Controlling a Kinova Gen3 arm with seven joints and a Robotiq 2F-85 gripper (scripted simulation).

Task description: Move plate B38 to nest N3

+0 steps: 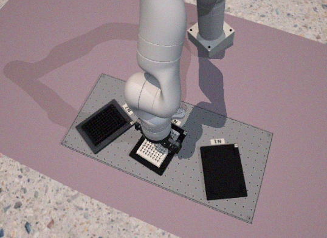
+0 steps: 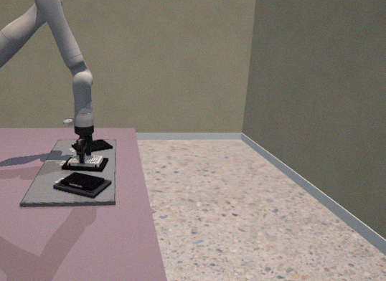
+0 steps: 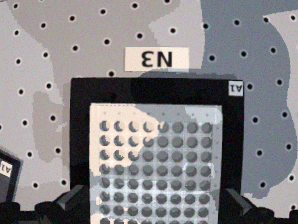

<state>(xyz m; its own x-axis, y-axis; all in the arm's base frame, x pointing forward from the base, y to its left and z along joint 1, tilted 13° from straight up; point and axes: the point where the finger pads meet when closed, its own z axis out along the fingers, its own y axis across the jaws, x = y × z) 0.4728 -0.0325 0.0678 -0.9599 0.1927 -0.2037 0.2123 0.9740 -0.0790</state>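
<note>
My hand is 10 mm above the plate B38. The rest, counted from my hand: N3 label: 90 mm behind, 30 mm below, 20 mm to the left; landing nest N3: 20 mm below; A1 corner mark: 70 mm to the left, 60 mm behind, 20 mm below.
</note>
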